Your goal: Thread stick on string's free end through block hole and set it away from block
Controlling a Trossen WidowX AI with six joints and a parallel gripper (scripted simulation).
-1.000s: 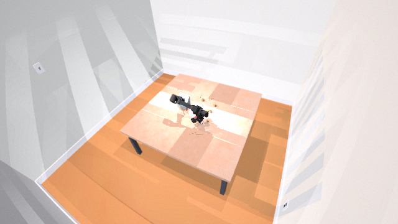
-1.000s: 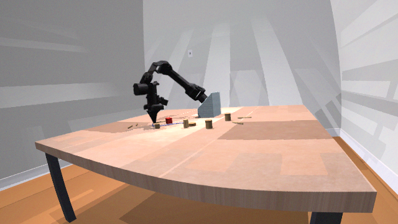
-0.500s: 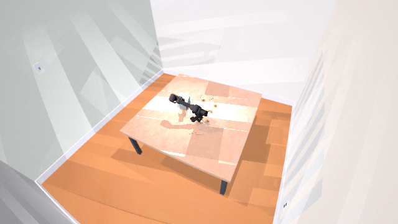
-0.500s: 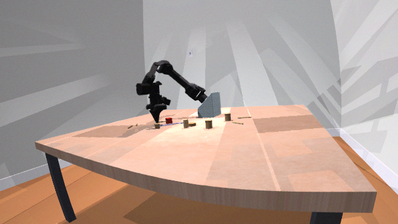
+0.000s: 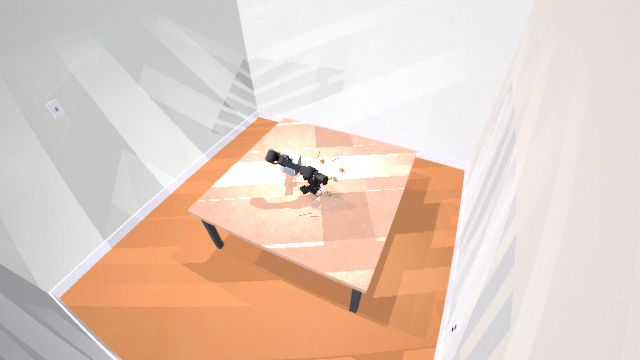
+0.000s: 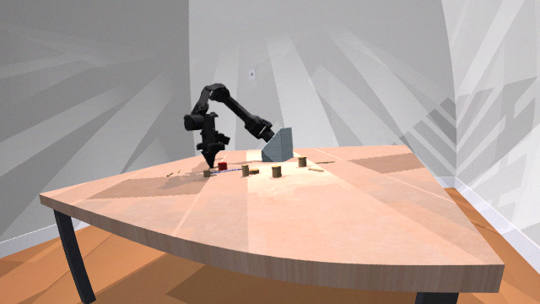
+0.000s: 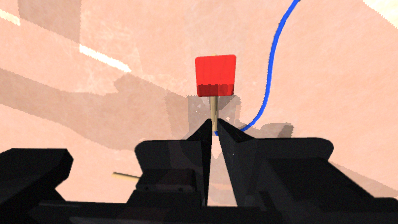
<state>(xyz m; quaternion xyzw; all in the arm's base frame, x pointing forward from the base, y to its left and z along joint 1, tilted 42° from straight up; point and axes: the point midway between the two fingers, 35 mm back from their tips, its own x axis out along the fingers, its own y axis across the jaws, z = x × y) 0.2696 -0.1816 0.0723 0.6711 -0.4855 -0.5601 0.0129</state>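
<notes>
Right now my gripper tip is 1 cm to the right of the thin wooden stick and 1 cm past it. The rest, counted from my gripper tip: round wooden button (20 cm to the left, 4 cm ahead, 1 cm below); then red block (4 cm behind, 3 cm to the left); then small wooden piece (10 cm ahead, 4 cm to the left).
</notes>
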